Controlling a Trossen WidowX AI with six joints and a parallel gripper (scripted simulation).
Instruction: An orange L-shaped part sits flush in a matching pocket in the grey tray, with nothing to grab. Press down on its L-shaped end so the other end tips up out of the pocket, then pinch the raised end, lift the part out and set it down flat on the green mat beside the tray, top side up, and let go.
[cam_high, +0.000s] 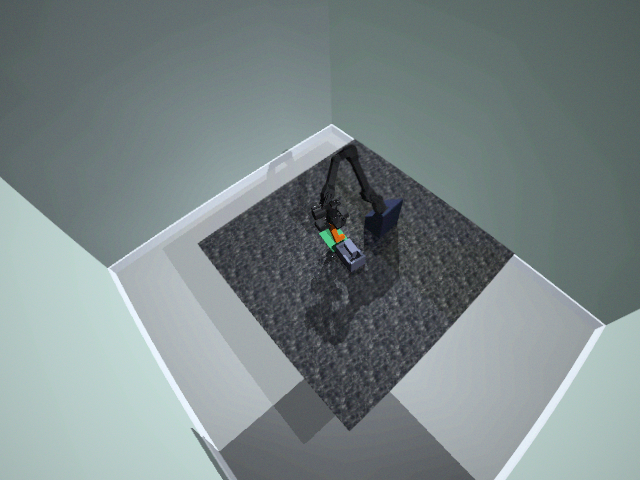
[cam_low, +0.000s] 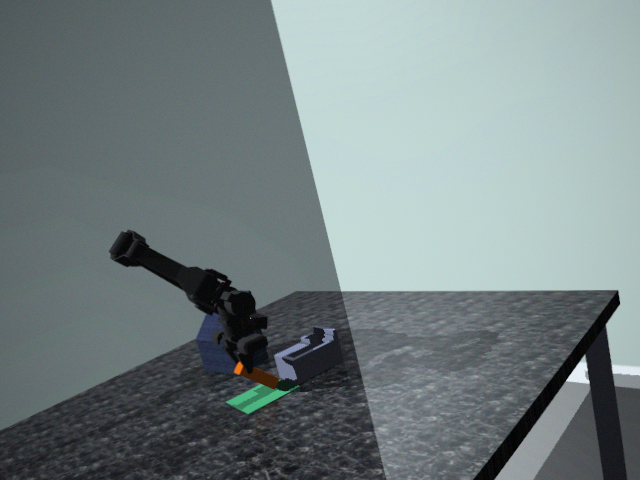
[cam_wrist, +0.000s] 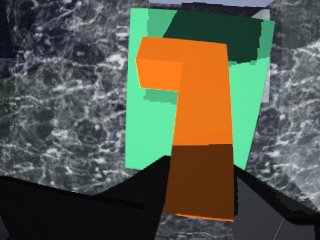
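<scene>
Now: the orange l-shaped part 4 cm to the left of my gripper tip and 3 cm below it. Also, from my gripper tip: green mat (9 cm below, 2 cm to the left, 1 cm ahead).
</scene>
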